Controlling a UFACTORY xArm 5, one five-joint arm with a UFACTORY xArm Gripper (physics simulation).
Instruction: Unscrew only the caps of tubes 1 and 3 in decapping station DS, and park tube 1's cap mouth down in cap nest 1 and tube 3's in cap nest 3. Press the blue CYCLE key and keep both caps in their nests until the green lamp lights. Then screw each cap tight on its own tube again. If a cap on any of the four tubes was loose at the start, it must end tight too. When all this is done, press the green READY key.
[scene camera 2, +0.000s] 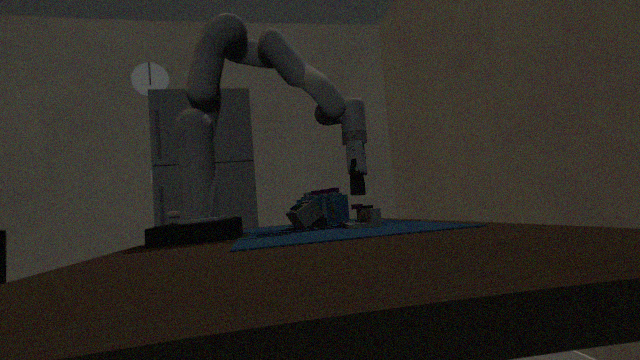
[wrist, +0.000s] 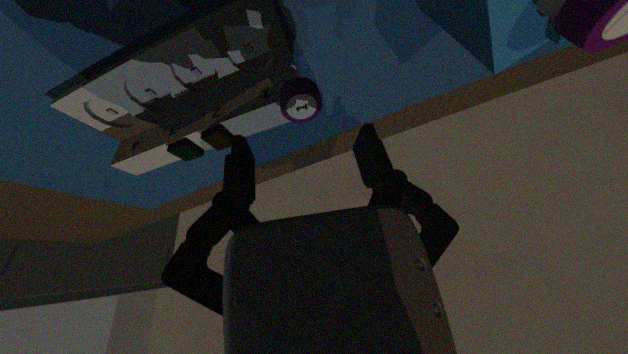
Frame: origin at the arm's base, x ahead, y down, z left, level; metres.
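Seen in the pictures: gripper, fingertip midpoint: (scene camera 2: 358, 195) (wrist: 305, 140); arm's base, origin of the base link: (scene camera 2: 202, 221).
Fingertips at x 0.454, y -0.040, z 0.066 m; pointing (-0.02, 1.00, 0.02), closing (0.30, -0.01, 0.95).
Note:
Pixels of each thing's middle, then the offset from my fingertips to it. "*": a spot on its surface instead. Level surfaces: height alone.
- pale block, body centre: (wrist: 181, 108) (scene camera 2: 357, 216) dz -0.103, dx -0.026, dy +0.060 m
- purple-rimmed cap, body centre: (wrist: 300, 101) dz +0.004, dx -0.008, dy +0.034 m
- dark green key, surface spot: (wrist: 185, 149) * dz -0.118, dx -0.003, dy +0.033 m
- dark amber piece, surface spot: (wrist: 217, 137) * dz -0.081, dx -0.003, dy +0.033 m
- purple cap, surface spot: (wrist: 590, 25) * dz +0.116, dx -0.055, dy -0.033 m
- blue station, body centre: (scene camera 2: 321, 209) dz +0.196, dx -0.104, dy +0.035 m
- grey angled box, body centre: (scene camera 2: 304, 214) dz +0.017, dx -0.170, dy +0.045 m
- blue mat, its level: dy +0.087 m
- brown table, its level: dy +0.090 m
My gripper (scene camera 2: 357, 193) (wrist: 305, 140) is open and empty, raised above the pale block (scene camera 2: 375, 215) (wrist: 122, 159). A purple-rimmed cap (wrist: 301, 101) marked 1 is at the block's right end in the wrist view, beyond and below the fingertips and apart from them; its seating is unclear. Several round nest outlines lie along the block. A dark green key (wrist: 185, 149) and a dark amber piece (wrist: 217, 137) are on its near strip. Another purple cap (wrist: 590, 25) is cut off at the upper right of the wrist view. The blue station (scene camera 2: 338, 209) has purple caps on top in the scene view.
A grey angled box (scene camera 2: 305, 212) adjoins the station. Both stand on the blue mat (scene camera 2: 280, 241) on the brown table (scene camera 2: 320, 280). The station is close beside the pale block. The light wall (wrist: 525, 200) is behind the table. The picture is dark and grainy.

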